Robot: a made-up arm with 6 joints.
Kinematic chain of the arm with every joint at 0, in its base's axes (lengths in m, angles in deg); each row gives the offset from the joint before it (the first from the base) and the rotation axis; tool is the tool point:
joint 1: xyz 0 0 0.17 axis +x
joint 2: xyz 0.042 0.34 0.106 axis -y
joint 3: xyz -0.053 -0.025 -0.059 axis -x
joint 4: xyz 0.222 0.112 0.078 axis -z
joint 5: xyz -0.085 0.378 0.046 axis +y
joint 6: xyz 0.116 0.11 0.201 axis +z
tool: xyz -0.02 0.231 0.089
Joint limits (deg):
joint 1: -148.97..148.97
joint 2: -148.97..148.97
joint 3: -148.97..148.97
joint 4: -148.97..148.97
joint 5: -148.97..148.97
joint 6: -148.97..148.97
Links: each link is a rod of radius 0.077 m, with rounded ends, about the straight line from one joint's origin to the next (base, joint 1, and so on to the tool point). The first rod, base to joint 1, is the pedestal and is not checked.
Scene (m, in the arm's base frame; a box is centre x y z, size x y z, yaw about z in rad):
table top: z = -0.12
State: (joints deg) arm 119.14 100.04 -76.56 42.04 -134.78 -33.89
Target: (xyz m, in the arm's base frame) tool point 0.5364 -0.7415 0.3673
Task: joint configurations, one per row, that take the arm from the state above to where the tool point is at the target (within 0.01 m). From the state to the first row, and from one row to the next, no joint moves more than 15 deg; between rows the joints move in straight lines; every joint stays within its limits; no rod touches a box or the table.
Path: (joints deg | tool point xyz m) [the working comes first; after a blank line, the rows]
Joints at the target: 52.90 21.79 -122.18 80.33 -116.28 -64.77
Straight joint move there: clear.

1: 108.10 87.00 -84.16 48.42 -131.70 -39.04 | -0.7967 -0.5849 0.2877
2: 97.06 73.96 -91.77 54.80 -128.61 -44.18 | -0.6257 -0.7676 0.2154
3: 86.02 60.92 -99.37 61.18 -125.53 -49.33 | -0.3661 -0.9134 0.2307
4: 74.98 47.87 -106.98 67.57 -122.45 -54.48 | -0.0542 -0.9660 0.2988
5: 63.94 34.83 -114.58 73.95 -119.36 -59.63 | 0.2626 -0.9026 0.3628
6: 52.90 21.79 -122.18 80.33 -116.28 -64.77 | 0.5364 -0.7415 0.3674

